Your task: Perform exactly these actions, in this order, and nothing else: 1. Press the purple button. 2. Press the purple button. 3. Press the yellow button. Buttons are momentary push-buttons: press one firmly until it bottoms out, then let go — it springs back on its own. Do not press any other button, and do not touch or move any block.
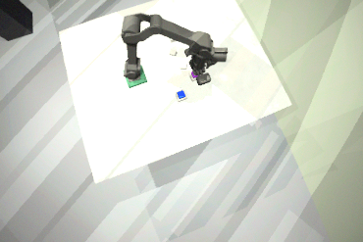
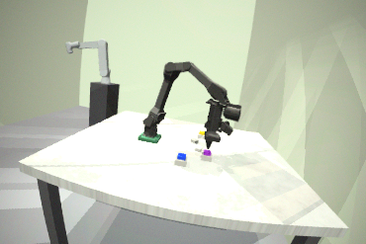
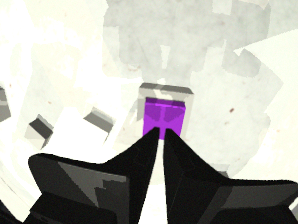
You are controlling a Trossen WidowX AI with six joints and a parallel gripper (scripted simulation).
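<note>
The purple button is 20 mm below my gripper tip. Also, from my gripper tip: blue button: 100 mm behind, 90 mm to the right, 20 mm below; then yellow button: 50 mm behind, 260 mm to the left, 20 mm below; then grey block: 70 mm behind, 160 mm to the left, 40 mm below.
</note>
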